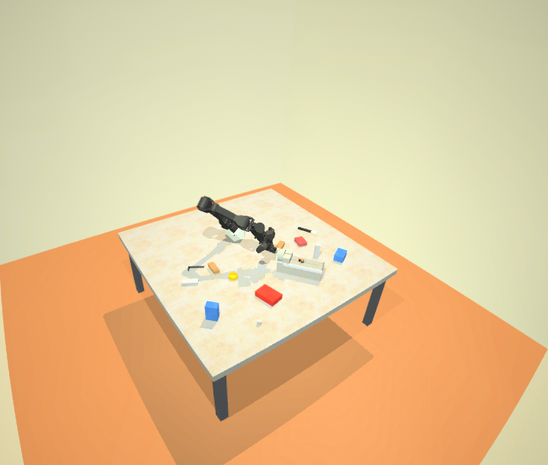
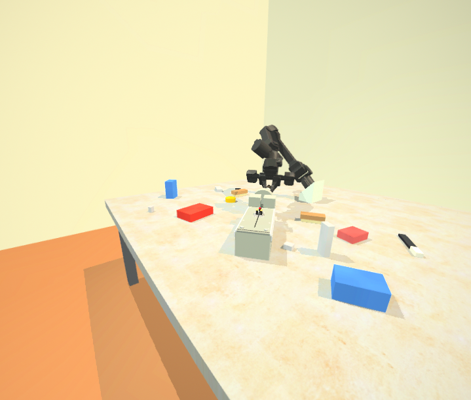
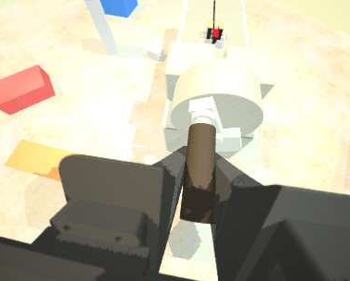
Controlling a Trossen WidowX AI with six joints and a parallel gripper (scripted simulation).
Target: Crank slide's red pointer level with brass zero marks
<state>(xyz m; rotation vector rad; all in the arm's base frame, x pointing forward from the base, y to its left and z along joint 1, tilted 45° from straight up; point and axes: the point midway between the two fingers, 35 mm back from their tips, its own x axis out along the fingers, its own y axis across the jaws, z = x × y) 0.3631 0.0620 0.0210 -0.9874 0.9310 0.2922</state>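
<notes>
My gripper tip is now 1 cm below the crank. Round my gripper tip: brown crank handle: 3 cm above, 1 cm to the right, 1 cm behind; then red pointer: 12 cm ahead, 8 cm to the left, 1 cm below; then yellow disc: 27 cm to the right, 8 cm below, 3 cm behind.
</notes>
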